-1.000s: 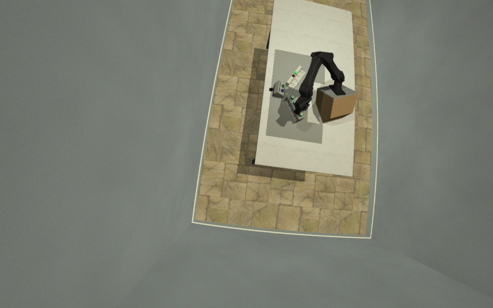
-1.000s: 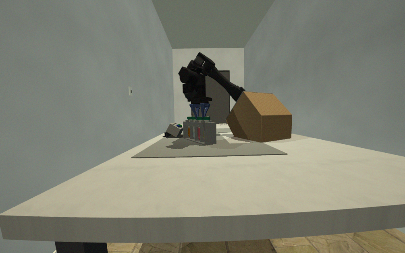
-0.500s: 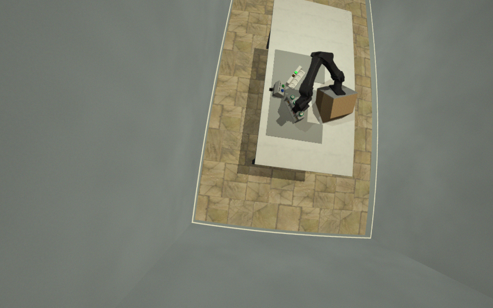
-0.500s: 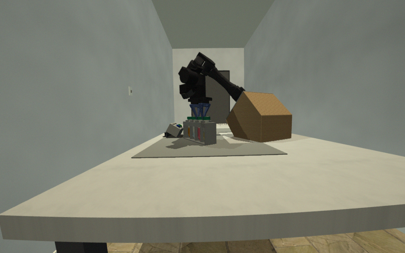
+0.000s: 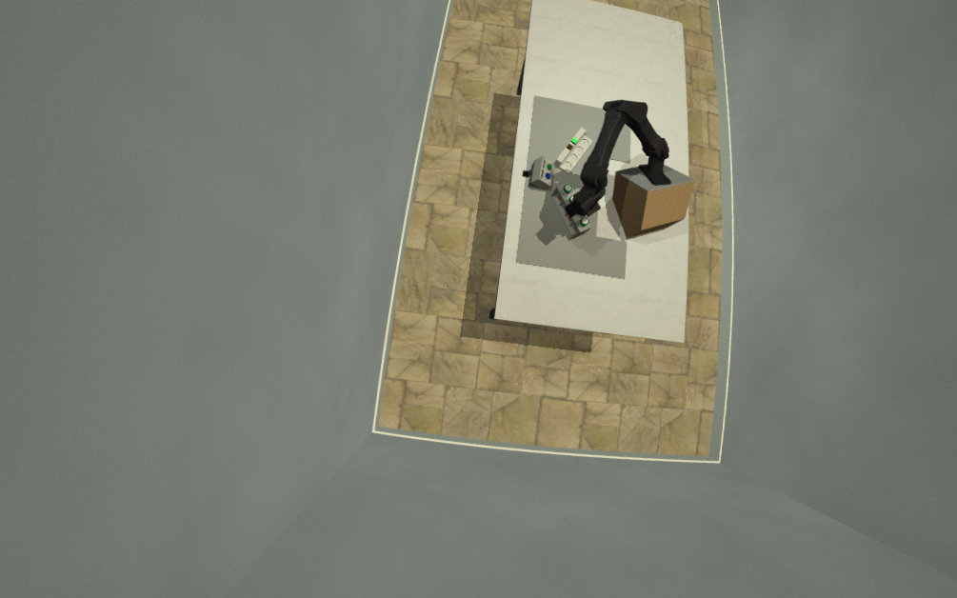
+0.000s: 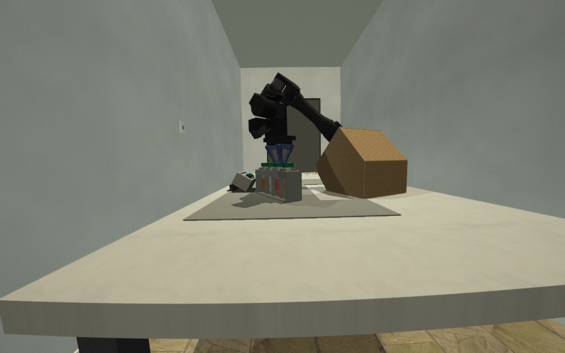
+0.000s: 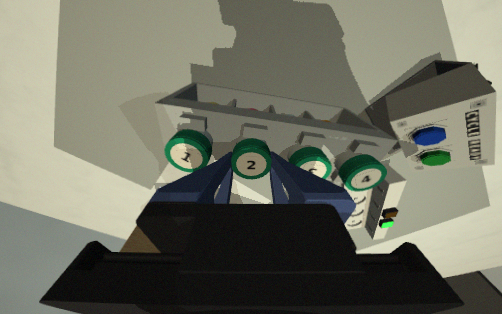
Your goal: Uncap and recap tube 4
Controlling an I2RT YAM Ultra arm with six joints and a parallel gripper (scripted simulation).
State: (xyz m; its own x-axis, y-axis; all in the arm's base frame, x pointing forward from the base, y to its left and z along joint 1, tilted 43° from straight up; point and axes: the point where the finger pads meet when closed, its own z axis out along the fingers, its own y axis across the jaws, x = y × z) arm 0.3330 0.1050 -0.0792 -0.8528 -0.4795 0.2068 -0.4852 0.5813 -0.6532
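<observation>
Now: the green ready key 90 mm ahead of my hand, 220 mm to the right of it and 50 mm below it. Also, from my hand: blue cycle key (100 mm ahead, 180 mm to the right, 50 mm below).
</observation>
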